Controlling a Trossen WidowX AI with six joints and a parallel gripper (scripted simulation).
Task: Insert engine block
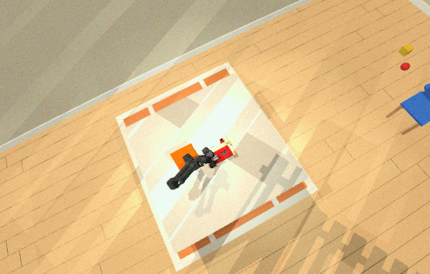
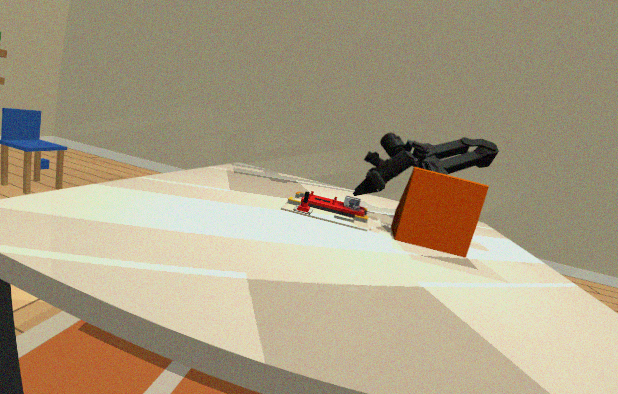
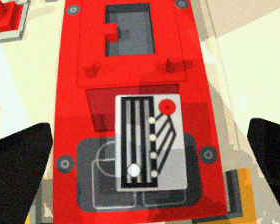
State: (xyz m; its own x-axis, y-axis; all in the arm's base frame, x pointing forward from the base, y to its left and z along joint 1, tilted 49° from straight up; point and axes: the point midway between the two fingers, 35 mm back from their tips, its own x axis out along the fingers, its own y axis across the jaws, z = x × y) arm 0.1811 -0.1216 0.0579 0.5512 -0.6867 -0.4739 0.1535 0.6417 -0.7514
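Now: gripper tip 3 cm above the engine block.
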